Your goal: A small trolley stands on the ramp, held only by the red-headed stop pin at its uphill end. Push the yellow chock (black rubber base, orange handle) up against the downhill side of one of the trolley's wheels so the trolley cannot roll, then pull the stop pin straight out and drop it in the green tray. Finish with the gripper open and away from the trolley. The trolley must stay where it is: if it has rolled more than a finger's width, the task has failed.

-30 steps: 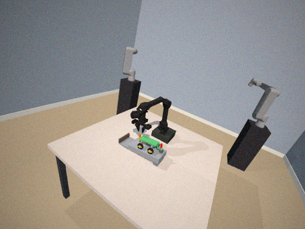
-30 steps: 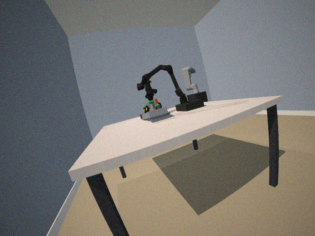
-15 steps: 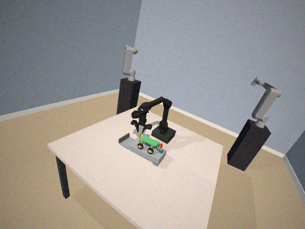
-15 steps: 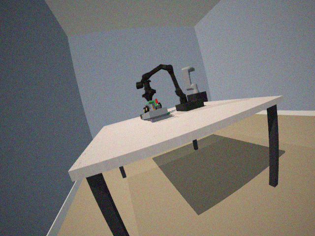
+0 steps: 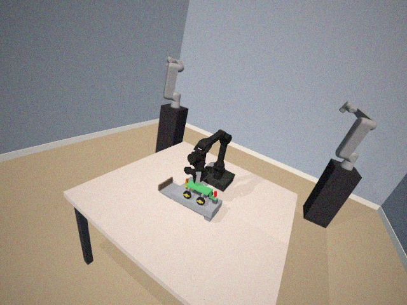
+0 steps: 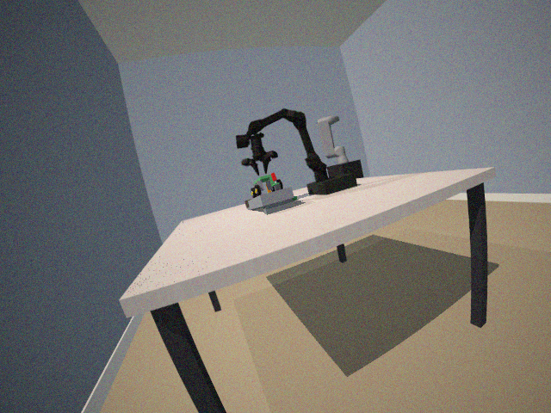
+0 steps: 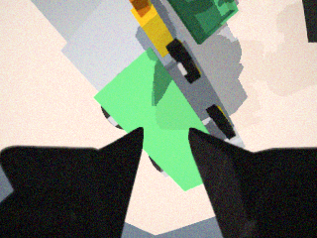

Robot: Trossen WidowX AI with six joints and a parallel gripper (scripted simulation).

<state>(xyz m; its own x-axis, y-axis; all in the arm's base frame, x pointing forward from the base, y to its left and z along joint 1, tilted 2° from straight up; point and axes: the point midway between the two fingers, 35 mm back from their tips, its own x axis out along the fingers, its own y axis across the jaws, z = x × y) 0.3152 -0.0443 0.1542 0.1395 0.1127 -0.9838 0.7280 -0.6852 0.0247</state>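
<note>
The red-headed stop pin is 140 mm to the left of my gripper tip and 50 mm below it. The rest, counted from my gripper tip: brown end wall (240 mm to the right, 150 mm below, 10 mm behind); then yellow chock (90 mm below, 70 mm to the right, 50 mm behind); then green trolley (60 mm below, 30 mm to the left, 10 mm ahead).
</note>
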